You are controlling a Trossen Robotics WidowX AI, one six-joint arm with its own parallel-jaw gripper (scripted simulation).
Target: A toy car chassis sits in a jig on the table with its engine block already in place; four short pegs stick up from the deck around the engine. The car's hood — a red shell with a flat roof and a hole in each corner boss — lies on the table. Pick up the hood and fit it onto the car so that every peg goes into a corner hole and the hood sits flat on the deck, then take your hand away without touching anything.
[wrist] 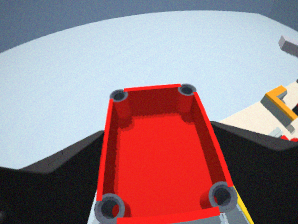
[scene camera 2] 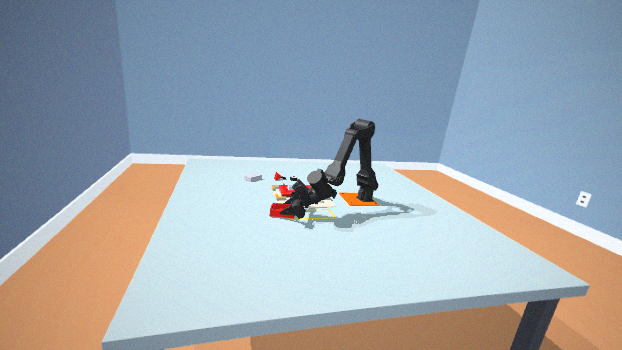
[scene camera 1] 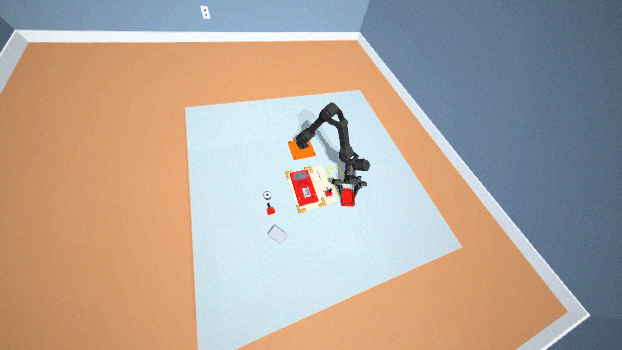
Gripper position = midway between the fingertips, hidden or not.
Note:
My gripper (scene camera 2: 281,209) holds a red hood (wrist: 159,152).
My gripper is seen too in the wrist view (wrist: 157,132).

